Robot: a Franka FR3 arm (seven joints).
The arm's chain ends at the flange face. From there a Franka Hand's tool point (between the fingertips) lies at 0.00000 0.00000 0.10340 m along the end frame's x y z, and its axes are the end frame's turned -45 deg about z.
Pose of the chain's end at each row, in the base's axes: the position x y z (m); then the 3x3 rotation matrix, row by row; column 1 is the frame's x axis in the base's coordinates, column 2 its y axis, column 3 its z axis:
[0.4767, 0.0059, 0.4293], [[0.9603, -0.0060, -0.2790], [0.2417, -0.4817, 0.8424], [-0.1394, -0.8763, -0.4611]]
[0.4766, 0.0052, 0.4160], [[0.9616, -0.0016, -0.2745], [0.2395, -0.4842, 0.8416], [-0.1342, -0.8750, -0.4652]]
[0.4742, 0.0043, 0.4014], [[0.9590, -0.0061, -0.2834], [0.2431, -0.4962, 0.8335], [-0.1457, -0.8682, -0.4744]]
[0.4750, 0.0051, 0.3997], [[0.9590, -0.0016, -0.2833], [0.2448, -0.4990, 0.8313], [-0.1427, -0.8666, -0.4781]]
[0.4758, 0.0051, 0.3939], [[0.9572, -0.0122, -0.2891], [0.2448, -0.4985, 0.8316], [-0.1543, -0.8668, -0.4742]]
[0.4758, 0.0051, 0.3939], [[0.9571, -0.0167, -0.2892], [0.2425, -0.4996, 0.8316], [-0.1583, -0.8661, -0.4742]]
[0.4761, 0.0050, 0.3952], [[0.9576, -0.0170, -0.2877], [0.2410, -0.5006, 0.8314], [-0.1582, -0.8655, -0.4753]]
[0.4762, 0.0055, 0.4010], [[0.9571, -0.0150, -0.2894], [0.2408, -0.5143, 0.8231], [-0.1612, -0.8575, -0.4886]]
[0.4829, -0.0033, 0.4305], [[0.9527, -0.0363, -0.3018], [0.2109, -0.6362, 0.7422], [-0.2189, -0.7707, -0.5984]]
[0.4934, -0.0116, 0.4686], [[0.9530, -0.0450, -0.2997], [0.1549, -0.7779, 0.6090], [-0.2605, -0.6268, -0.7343]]
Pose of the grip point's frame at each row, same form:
[0.4479, 0.0930, 0.3816], [[0.6833, 0.6748, -0.2790], [0.5115, -0.1697, 0.8424], [0.5211, -0.7182, -0.4611]]
[0.4482, 0.0922, 0.3679], [[0.6811, 0.6788, -0.2745], [0.5117, -0.1730, 0.8416], [0.5238, -0.7136, -0.4652]]
[0.4449, 0.0905, 0.3523], [[0.6824, 0.6738, -0.2834], [0.5228, -0.1790, 0.8335], [0.5109, -0.7169, -0.4744]]
[0.4457, 0.0911, 0.3503], [[0.6792, 0.6770, -0.2833], [0.5259, -0.1797, 0.8313], [0.5119, -0.7137, -0.4781]]
[0.4459, 0.0911, 0.3449], [[0.6855, 0.6682, -0.2891], [0.5256, -0.1794, 0.8316], [0.5038, -0.7220, -0.4742]]
[0.4459, 0.0911, 0.3449], [[0.6886, 0.6650, -0.2892], [0.5247, -0.1818, 0.8316], [0.5005, -0.7244, -0.4742]]
[0.4464, 0.0910, 0.3461], [[0.6891, 0.6651, -0.2877], [0.5244, -0.1836, 0.8314], [0.5001, -0.7239, -0.4753]]
[0.4463, 0.0906, 0.3505], [[0.6874, 0.6662, -0.2894], [0.5339, -0.1934, 0.8231], [0.4924, -0.7203, -0.4886]]
[0.4517, 0.0734, 0.3686], [[0.6993, 0.6480, -0.3018], [0.5990, -0.3007, 0.7422], [0.3902, -0.6998, -0.5984]]
[0.4624, 0.0514, 0.3927], [[0.7057, 0.6421, -0.2997], [0.6596, -0.4405, 0.6090], [0.2590, -0.6274, -0.7343]]

